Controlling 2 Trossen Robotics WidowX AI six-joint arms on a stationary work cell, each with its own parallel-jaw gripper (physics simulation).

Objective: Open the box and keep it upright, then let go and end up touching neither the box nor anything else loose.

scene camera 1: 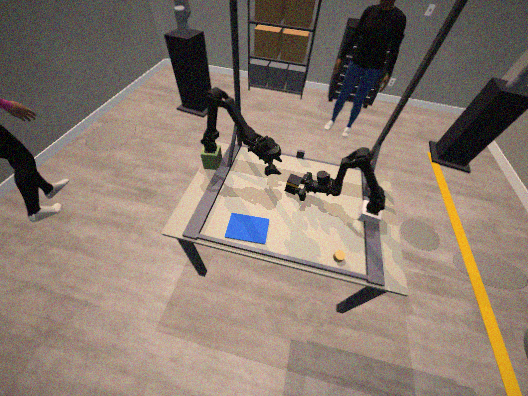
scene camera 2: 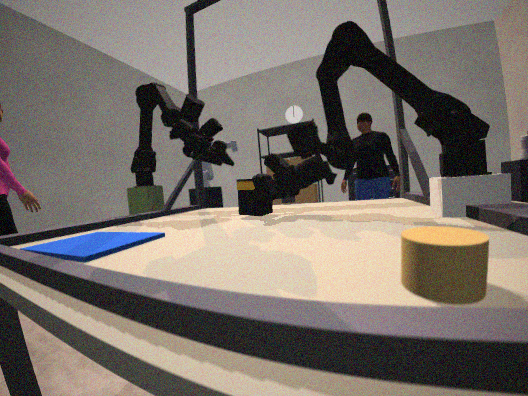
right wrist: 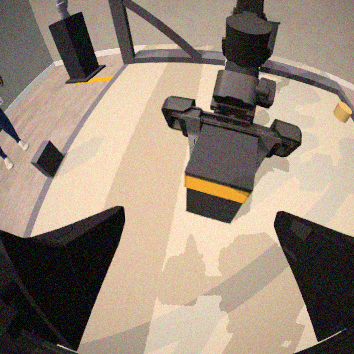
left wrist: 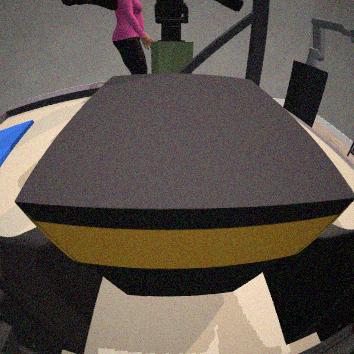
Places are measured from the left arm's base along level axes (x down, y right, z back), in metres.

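Where they show: left gripper, fingertip midpoint: (scene camera 1: 291, 184) (scene camera 2: 253, 198) (right wrist: 216, 185); right gripper, fingertip midpoint: (scene camera 1: 281, 167) (scene camera 2: 228, 164) (right wrist: 203, 217) (left wrist: 183, 0); left arm's base at its link origin: (scene camera 1: 372, 209); right arm's base at its link origin: (scene camera 1: 210, 149) (left wrist: 170, 40).
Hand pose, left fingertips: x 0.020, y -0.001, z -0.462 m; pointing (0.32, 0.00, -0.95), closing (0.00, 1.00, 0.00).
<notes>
Each offset is from my left fingertips to the top centre of the thing. Level surfaces: height alone.
The box {dx -0.055, dy +0.000, dz +0.010 m} (scene camera 1: 293, 184) (scene camera 2: 255, 199) (left wrist: 185, 150) (right wrist: 225, 155) is dark with a yellow band below its top. It stands upright on the table {dx +0.047 m} (scene camera 1: 285, 235), and its lid looks closed. My left gripper (scene camera 1: 300, 186) (right wrist: 216, 185) is shut on the box from the right of the picture in the scene views, one finger on each side. In the left wrist view the box top hides much of the table. My right gripper (scene camera 1: 277, 165) (right wrist: 203, 217) is open and empty, above the table to the upper left of the box in scene camera 1, tilted down and apart from the box.
A flat blue mat {dx +0.039, dy -0.345, dz -0.126 m} (scene camera 1: 247, 228) (scene camera 2: 100, 244) (left wrist: 12, 140) lies at the front left. A yellow cylinder {dx +0.012, dy -0.314, dz +0.350 m} (scene camera 1: 339, 256) (scene camera 2: 445, 267) (right wrist: 342, 112) stands at the front right. A small dark block {dx -0.010, dy +0.302, dz -0.031 m} (scene camera 1: 300, 154) (right wrist: 48, 159) is at the back edge. Frame posts rise behind the table.
</notes>
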